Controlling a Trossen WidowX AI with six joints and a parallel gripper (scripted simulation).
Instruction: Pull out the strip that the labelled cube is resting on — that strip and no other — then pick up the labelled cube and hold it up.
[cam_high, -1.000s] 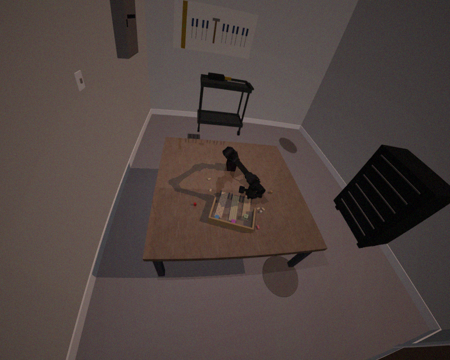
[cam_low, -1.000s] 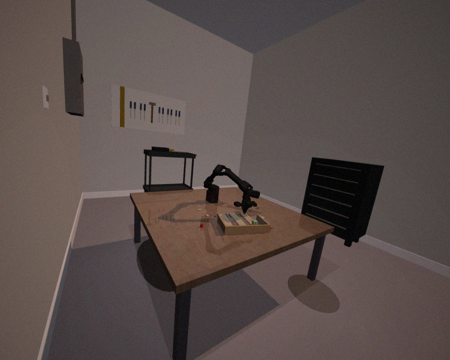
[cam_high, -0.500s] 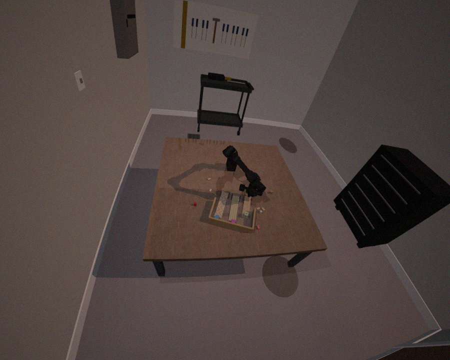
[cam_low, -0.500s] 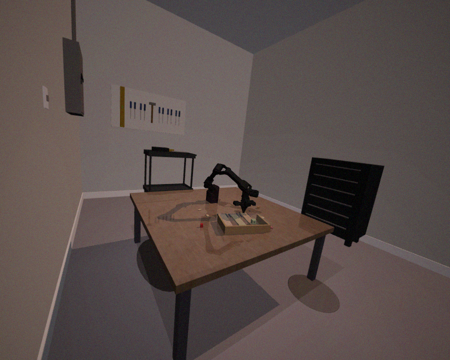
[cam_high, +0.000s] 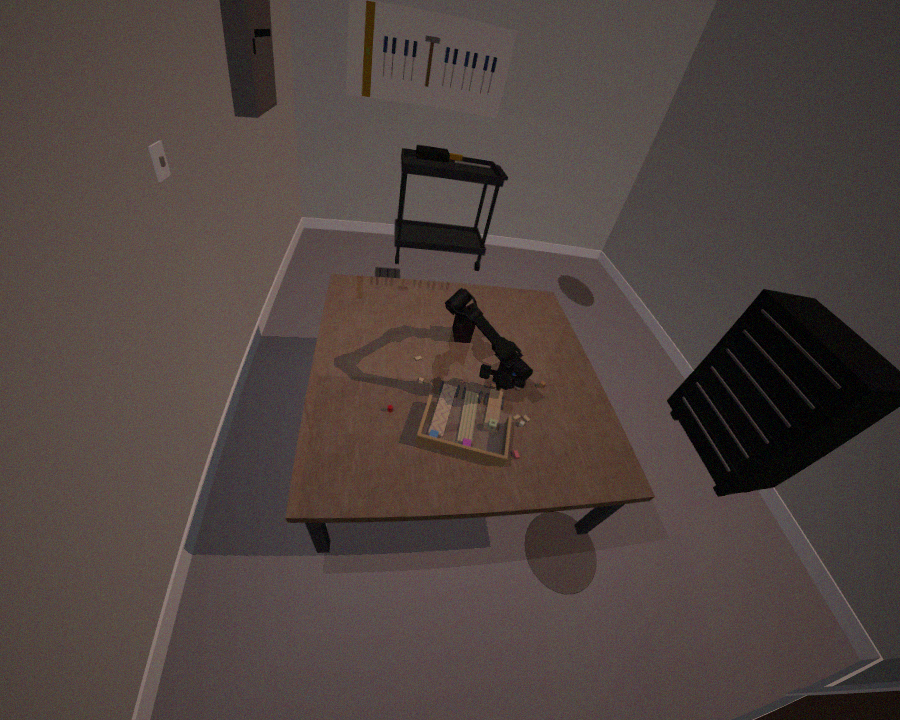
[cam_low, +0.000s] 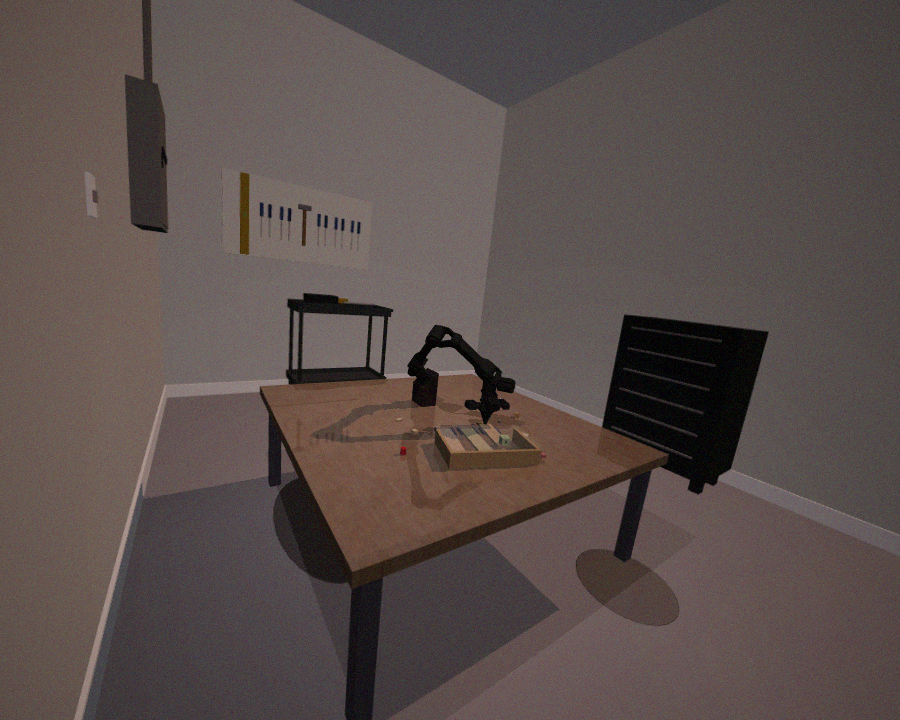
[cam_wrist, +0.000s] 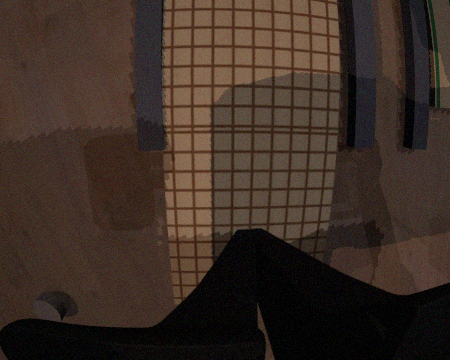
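Now: the blue strip 90 mm behind my gripper tip and 80 mm to the left of it. From my gripper tip the other things lie so: red strip (120 mm ahead, 440 mm to the right, 10 mm above).
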